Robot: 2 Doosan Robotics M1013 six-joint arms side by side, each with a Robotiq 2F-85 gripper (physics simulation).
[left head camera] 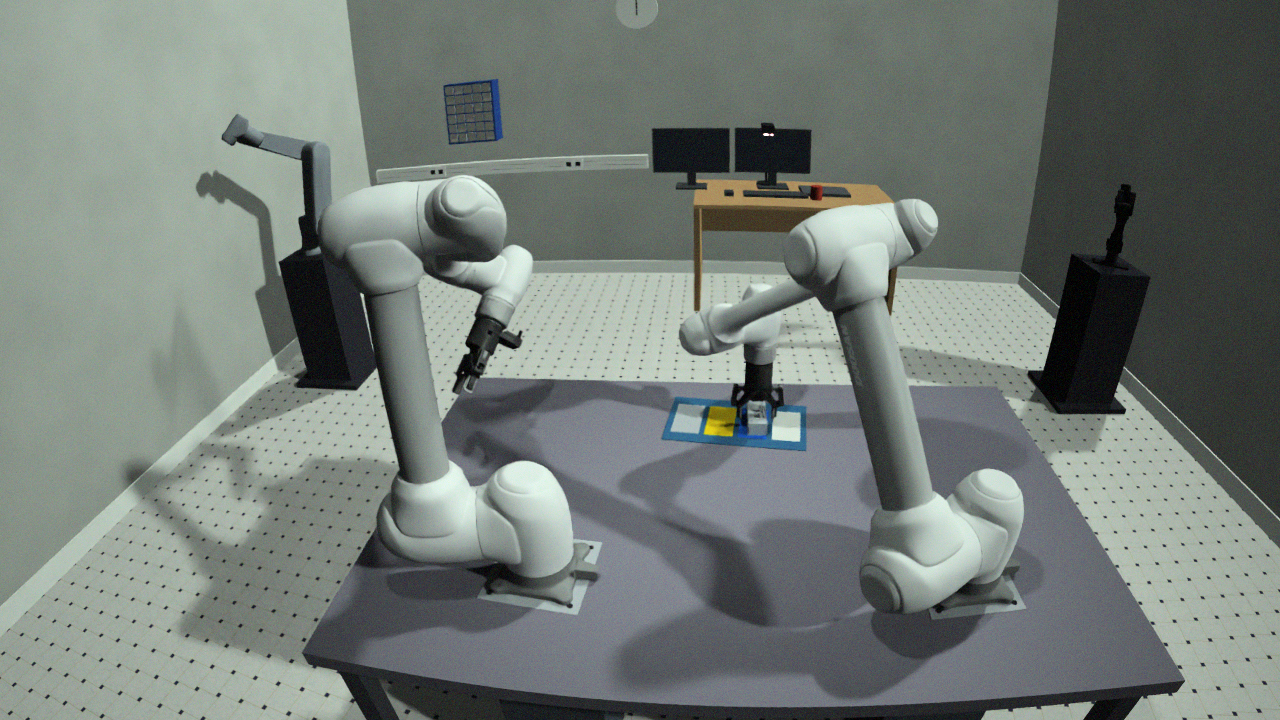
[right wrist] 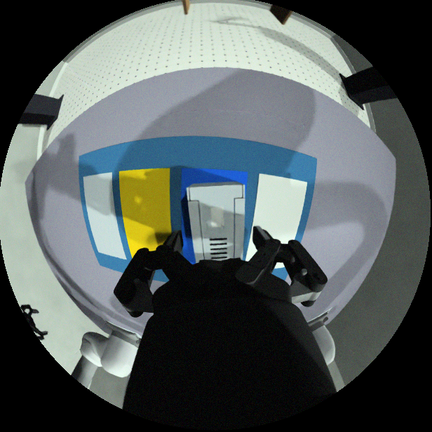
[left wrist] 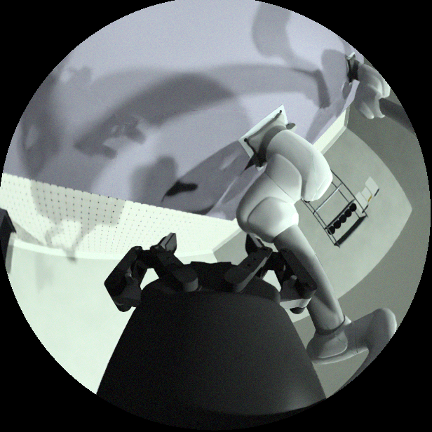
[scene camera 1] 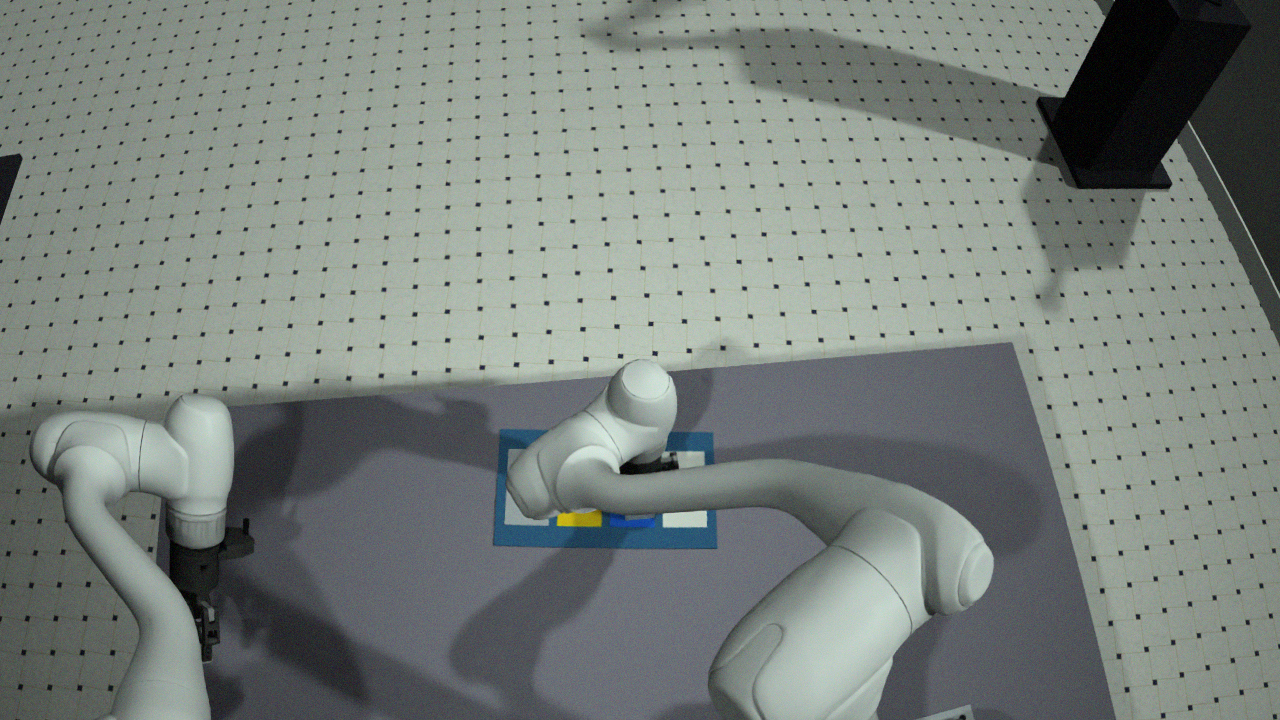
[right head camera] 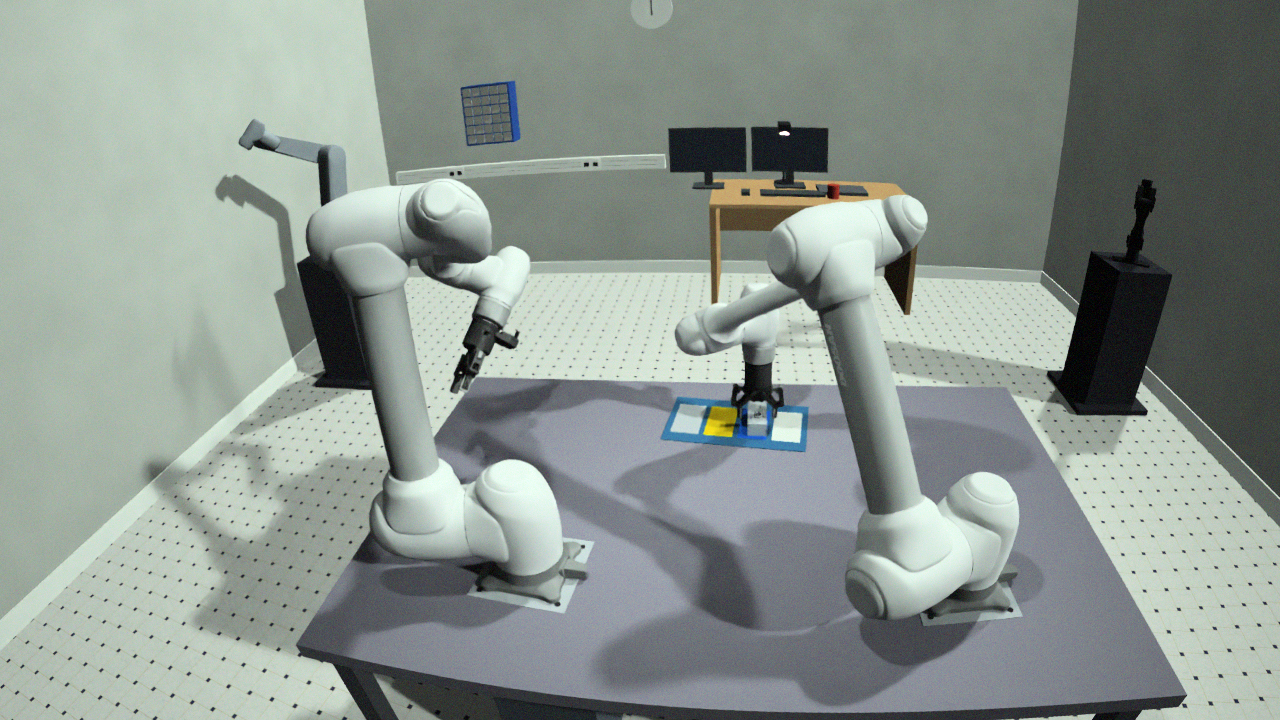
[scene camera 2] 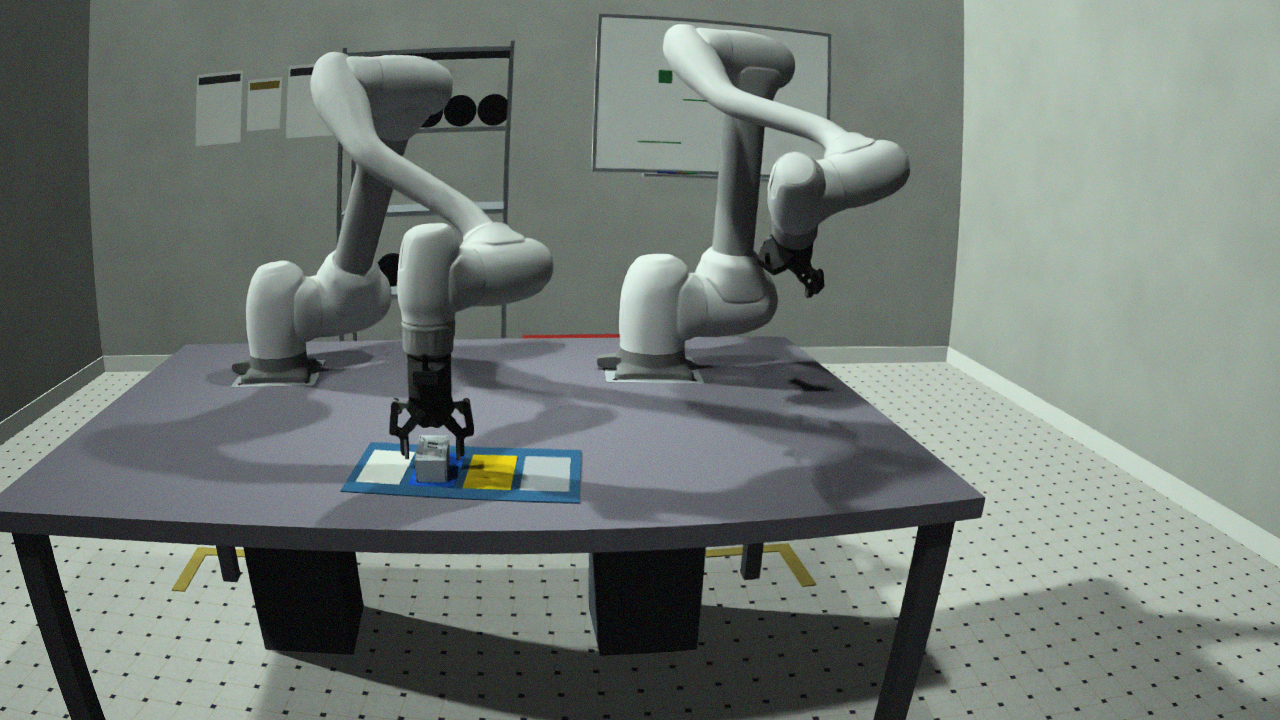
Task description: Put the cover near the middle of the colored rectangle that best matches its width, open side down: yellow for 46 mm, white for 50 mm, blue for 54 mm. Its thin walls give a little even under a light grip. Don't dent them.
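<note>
The pale grey cover [left head camera: 757,420] [right head camera: 757,420] [scene camera 2: 432,463] [right wrist: 217,215] stands on the blue rectangle [scene camera 1: 631,522] [right wrist: 215,176], its closed, slotted face up; its open side is hidden. In the right wrist view, blue shows beyond its far end and along its left side. My right gripper [scene camera 2: 433,451] is open over it, pointing down, one finger at each side with gaps between fingers and walls. The yellow rectangle [scene camera 2: 490,471] [right wrist: 145,210] and white rectangle [scene camera 2: 384,467] [right wrist: 280,210] lie on either side. My left gripper [left head camera: 464,386] [right head camera: 460,385] [left wrist: 210,240] is open, empty and far away.
A light grey rectangle [scene camera 2: 546,472] [right wrist: 102,215] lies beyond the yellow one on the teal board [scene camera 1: 608,539] [right wrist: 200,150]. The board lies near the far edge of the table [left head camera: 626,501] in the head views. The right forearm hides part of the board in scene camera 1.
</note>
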